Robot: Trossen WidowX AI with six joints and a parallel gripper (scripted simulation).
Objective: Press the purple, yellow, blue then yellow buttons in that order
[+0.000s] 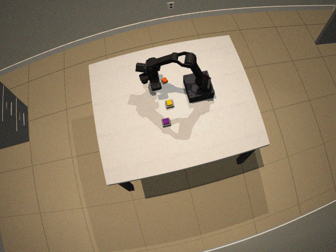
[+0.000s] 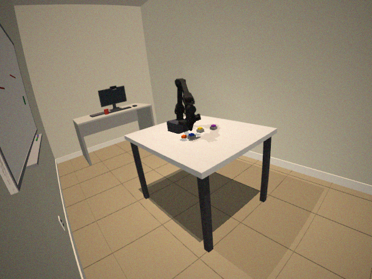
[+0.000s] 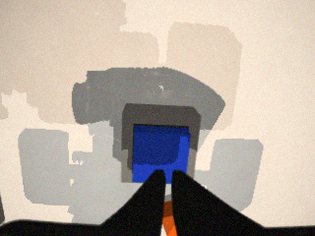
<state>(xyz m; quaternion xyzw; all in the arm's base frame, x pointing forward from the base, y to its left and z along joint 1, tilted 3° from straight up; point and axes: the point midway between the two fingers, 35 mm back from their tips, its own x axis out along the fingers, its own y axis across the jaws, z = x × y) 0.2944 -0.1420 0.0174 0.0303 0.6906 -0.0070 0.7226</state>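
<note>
My gripper tip is 3 cm above the blue button. Also, from my gripper tip: orange block 7 cm behind, 2 cm to the right, 5 cm below; then purple button 27 cm to the left, 3 cm below; then yellow button 5 cm behind, 15 cm to the left, 3 cm below.
</note>
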